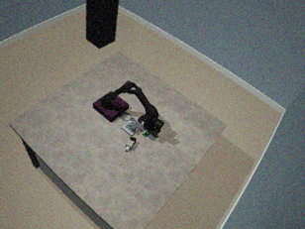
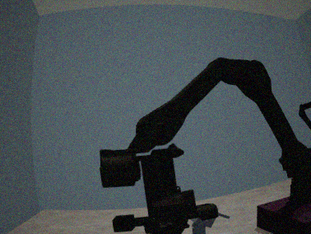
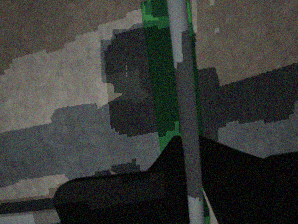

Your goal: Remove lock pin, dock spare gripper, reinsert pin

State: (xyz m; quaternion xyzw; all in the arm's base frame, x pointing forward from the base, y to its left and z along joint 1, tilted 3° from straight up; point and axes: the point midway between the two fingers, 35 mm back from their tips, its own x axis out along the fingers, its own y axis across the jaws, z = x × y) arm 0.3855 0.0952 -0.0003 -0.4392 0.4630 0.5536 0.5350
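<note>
Right now the green bar is 20 mm to the left of my gripper tip. From my gripper tip the other things lie so: spare gripper (200 mm to the right, 10 mm behind); grey socket block (100 mm behind, 80 mm to the right, 30 mm above).
</note>
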